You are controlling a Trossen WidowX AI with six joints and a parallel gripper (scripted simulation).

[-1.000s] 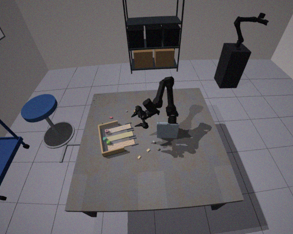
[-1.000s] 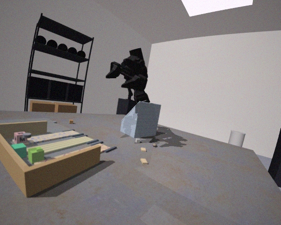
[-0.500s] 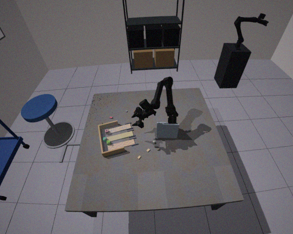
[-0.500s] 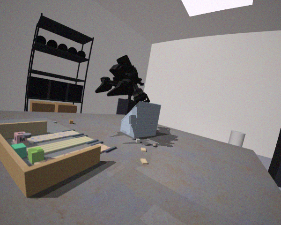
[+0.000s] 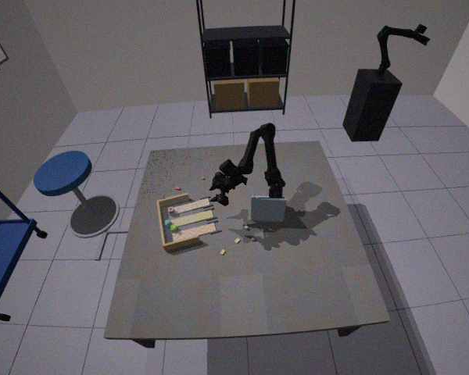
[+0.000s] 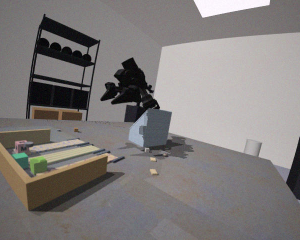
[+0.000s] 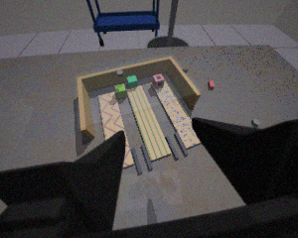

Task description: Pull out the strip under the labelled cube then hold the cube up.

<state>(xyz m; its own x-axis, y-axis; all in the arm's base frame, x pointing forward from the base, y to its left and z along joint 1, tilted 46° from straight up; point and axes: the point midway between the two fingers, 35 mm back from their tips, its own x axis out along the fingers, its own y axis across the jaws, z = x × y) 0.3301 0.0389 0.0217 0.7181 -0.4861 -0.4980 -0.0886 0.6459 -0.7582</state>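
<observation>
Right now my gripper tip is 19 cm above the blue-dotted strip, 15 cm short of it and 8 cm to the left of it.
</observation>
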